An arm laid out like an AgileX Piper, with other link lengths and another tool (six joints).
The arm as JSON. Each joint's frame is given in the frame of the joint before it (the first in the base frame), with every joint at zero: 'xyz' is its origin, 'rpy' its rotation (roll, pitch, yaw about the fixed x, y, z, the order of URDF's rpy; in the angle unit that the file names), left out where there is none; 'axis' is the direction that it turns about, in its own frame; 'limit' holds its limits. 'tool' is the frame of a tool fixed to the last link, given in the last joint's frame.
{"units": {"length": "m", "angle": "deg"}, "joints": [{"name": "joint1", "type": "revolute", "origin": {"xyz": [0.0, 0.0, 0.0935]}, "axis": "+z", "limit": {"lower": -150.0, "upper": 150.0}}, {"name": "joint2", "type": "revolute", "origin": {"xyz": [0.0, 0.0, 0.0]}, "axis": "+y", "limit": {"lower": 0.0, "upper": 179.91}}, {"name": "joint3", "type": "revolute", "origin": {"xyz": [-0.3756, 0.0, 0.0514]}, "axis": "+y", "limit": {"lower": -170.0, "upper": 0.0}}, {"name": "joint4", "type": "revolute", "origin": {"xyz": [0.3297, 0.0, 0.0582]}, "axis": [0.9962, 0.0, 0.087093], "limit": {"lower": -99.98, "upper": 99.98}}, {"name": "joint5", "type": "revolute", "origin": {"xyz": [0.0, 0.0, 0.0]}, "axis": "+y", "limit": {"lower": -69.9, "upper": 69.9}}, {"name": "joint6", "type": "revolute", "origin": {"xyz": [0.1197, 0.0, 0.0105]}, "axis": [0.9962, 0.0, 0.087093], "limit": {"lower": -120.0, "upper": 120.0}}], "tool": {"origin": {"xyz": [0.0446, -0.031, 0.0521], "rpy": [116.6, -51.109, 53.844]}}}
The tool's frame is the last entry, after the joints.
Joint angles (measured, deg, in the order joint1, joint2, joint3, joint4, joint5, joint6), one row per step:
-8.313, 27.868, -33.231, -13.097, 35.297, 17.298
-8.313, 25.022, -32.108, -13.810, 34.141, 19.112
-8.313, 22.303, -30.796, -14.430, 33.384, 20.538
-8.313, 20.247, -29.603, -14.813, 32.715, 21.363
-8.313, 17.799, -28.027, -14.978, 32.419, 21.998
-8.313, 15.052, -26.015, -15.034, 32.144, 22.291
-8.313, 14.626, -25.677, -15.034, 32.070, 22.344
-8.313, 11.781, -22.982, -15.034, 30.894, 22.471
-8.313, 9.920, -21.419, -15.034, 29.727, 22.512
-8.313, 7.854, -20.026, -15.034, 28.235, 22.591
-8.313, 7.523, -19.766, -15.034, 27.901, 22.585
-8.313, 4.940, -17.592, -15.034, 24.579, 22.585
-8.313, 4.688, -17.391, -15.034, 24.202, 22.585
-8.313, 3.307, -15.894, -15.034, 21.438, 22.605
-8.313, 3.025, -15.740, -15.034, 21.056, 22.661
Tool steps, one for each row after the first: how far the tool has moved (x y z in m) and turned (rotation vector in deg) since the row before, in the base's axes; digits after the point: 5 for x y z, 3 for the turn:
-0.01283, 0.00056, 0.00217, 0.451, -3.186, -0.570
-0.01177, 0.00059, -0.00141, 0.336, -2.408, -0.444
-0.00813, 0.00071, -0.00276, 0.125, -1.659, -0.184
-0.00902, 0.00092, -0.00647, 0.238, -1.294, -0.151
-0.00885, 0.00123, -0.00973, 0.053, -1.060, -0.025
-0.00124, 0.00020, -0.00168, 0.021, -0.172, 0.005
-0.00661, 0.00174, -0.01298, -0.152, -1.295, 0.262
-0.00422, 0.00145, -0.00580, -0.252, -1.409, 0.281
-0.00517, 0.00181, -0.00318, -0.342, -2.096, 0.355
-0.00070, 0.00036, -0.00054, -0.088, -0.384, 0.084
-0.00504, 0.00326, -0.00351, -0.779, -3.542, 0.822
-0.00052, 0.00037, -0.00011, -0.089, -0.406, 0.093
-0.00196, 0.00240, -0.00192, -0.565, -2.500, 0.682
-0.00081, 0.00037, 0.00030, -0.047, -0.501, 0.092

